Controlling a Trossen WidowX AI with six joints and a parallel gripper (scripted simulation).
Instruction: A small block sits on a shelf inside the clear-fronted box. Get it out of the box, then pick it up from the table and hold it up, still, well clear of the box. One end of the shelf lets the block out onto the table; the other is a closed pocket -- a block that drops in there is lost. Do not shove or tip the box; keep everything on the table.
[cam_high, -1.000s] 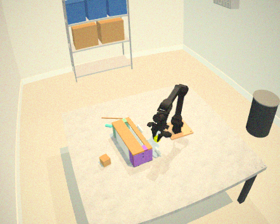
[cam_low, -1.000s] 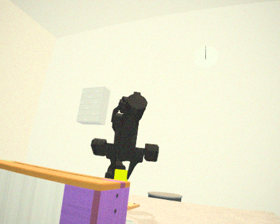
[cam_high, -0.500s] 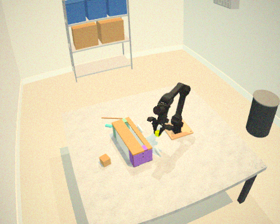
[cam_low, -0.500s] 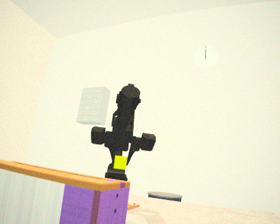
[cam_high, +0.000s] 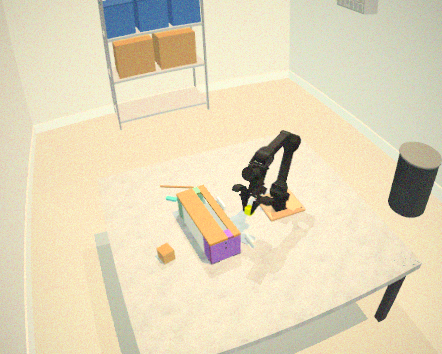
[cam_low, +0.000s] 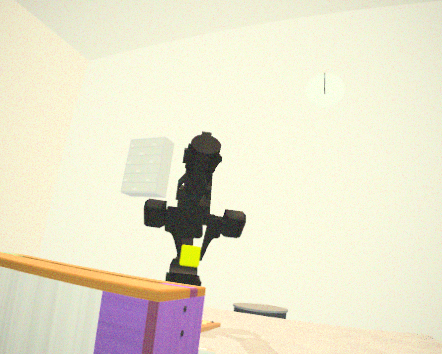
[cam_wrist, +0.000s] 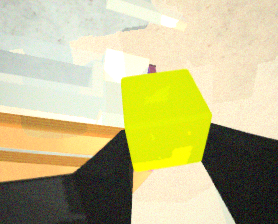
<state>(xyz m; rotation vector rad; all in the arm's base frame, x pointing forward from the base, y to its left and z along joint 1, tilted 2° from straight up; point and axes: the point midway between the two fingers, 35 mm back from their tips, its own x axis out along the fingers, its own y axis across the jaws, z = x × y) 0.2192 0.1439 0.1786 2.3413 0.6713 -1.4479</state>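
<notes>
Right now the yellow block is 1 cm to the right of my gripper tip and 1 cm behind it. The rest, counted from my gripper tip: orange cube (38 cm ahead, 14 cm below, 2 cm to the right); then box (12 cm to the right, 11 cm below, 11 cm ahead); then teal piece (42 cm to the right, 26 cm ahead, 16 cm below).
</notes>
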